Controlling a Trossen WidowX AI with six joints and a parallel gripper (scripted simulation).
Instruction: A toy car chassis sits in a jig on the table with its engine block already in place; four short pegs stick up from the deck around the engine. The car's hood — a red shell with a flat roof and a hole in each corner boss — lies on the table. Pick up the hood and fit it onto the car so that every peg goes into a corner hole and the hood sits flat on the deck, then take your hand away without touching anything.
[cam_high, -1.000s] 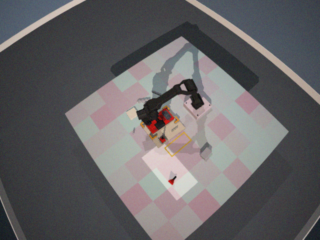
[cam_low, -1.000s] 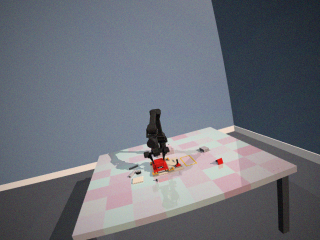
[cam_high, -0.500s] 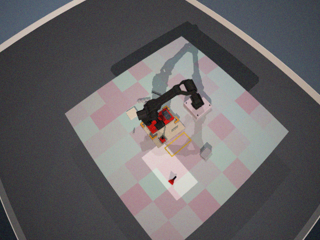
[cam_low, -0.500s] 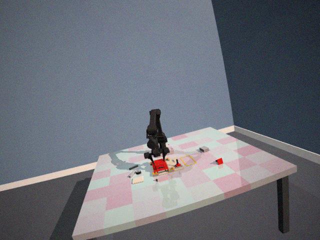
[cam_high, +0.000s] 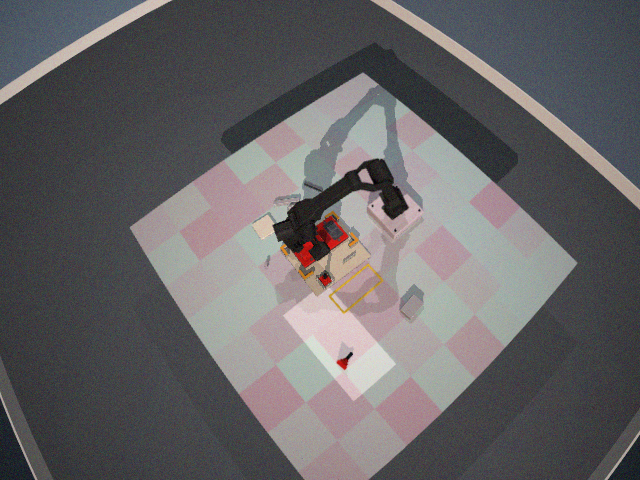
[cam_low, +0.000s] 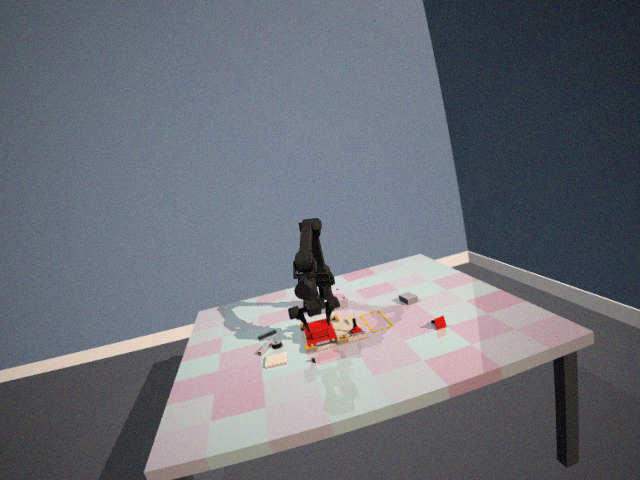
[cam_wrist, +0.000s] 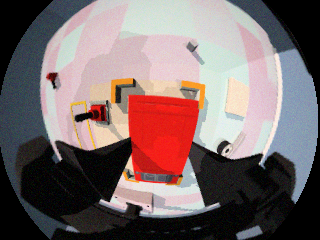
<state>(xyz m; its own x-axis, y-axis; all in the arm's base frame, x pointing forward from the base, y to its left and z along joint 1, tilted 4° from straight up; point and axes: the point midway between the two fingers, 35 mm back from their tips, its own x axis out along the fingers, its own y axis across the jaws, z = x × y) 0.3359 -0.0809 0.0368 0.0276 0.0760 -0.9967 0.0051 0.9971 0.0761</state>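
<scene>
My gripper tip is now 1 cm to the right of the white engine block and 2 cm above it. The rest, counted from my gripper tip: cream plate (8 cm ahead, 18 cm to the right, 4 cm below); red hood (1 cm above).
</scene>
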